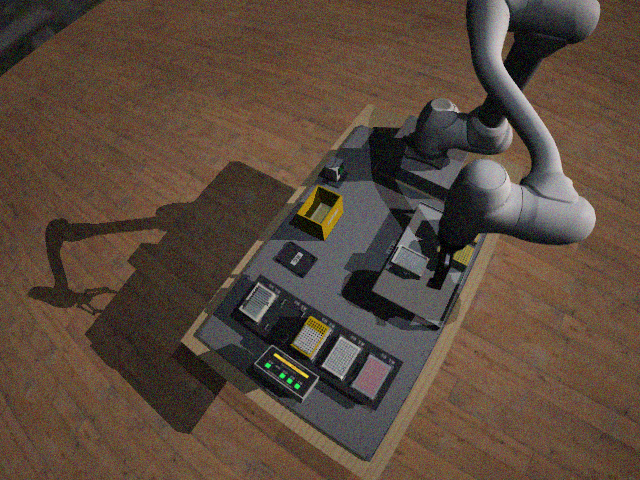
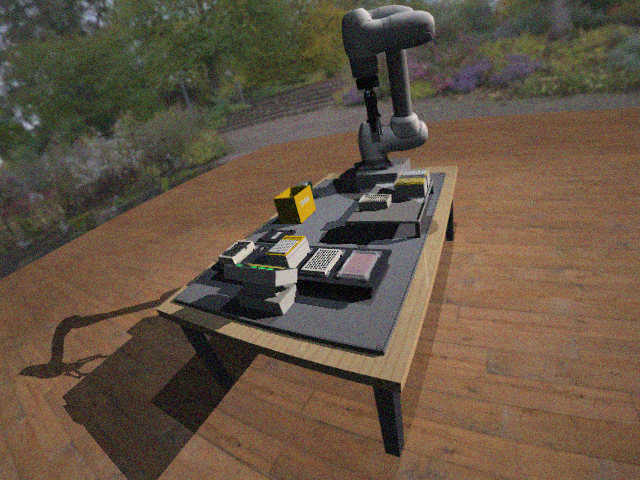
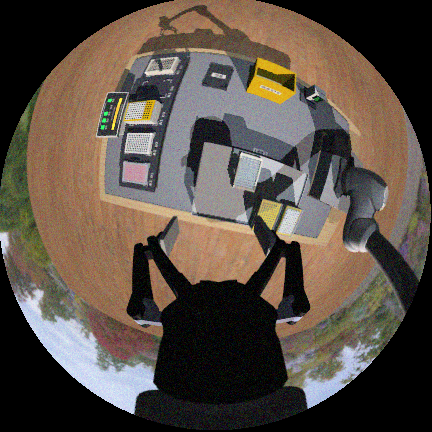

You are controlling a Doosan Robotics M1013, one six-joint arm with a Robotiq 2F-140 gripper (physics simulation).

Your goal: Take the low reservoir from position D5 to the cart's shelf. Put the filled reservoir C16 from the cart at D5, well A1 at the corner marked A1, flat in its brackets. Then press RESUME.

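Seen in the pictures: gripper, fingertip midpoint: (image 1: 436, 265) (image 2: 377, 138) (image 3: 216, 223); arm's base at its link origin: (image 1: 428, 150) (image 2: 375, 166) (image 3: 344, 178).
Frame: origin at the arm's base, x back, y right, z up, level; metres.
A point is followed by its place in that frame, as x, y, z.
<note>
The low reservoir (image 1: 257, 303) @[-0.963, 0.336, -0.021] (image 2: 236, 252) @[-0.980, 0.317, -0.002] (image 3: 162, 66) @[-0.949, 0.318, -0.004], pale and ribbed, sits at the end position of the dark deck (image 3: 156, 165) @[-0.904, -0.131, -0.030]; I take this as D5, though its label is too small to read. The filled reservoir (image 1: 409, 259) @[-0.557, -0.110, 0.003] (image 2: 374, 201) @[-0.603, -0.123, 0.012] (image 3: 248, 171) @[-0.557, -0.112, 0.003], pale blue inside, lies on the grey cart top (image 1: 400, 295) @[-0.697, -0.133, -0.020] (image 2: 387, 213) @[-0.658, -0.182, -0.019] (image 3: 214, 182) @[-0.670, -0.174, -0.019]. My gripper (image 1: 438, 276) @[-0.666, -0.191, 0.271] (image 2: 375, 133) @[-0.666, -0.191, 0.271] (image 3: 216, 223) @[-0.666, -0.191, 0.271] is open and empty, high above the cart side of the table. The control box (image 1: 286, 373) @[-1.130, 0.094, 0.044] (image 2: 261, 274) @[-1.176, 0.052, 0.052] (image 3: 112, 114) @[-1.113, 0.091, 0.034] shows several green buttons; which is RESUME is not readable.
A yellow rack (image 1: 463, 255) @[-0.479, -0.289, 0.051] (image 3: 269, 214) @[-0.458, -0.244, 0.051] and a white rack (image 3: 289, 220) @[-0.360, -0.256, 0.051] stand beside each other on the cart. A yellow-topped rack (image 1: 311, 336) @[-0.982, 0.081, 0.036] (image 3: 142, 111) @[-0.958, 0.075, 0.035], a white plate (image 1: 341, 357) @[-0.995, -0.039, -0.014] and a pink plate (image 1: 371, 377) @[-1.010, -0.161, -0.014] occupy the deck. A yellow waste bin (image 1: 320, 212) (image 3: 271, 82) @[-0.530, 0.241, 0.052] stands across from the cart.
</note>
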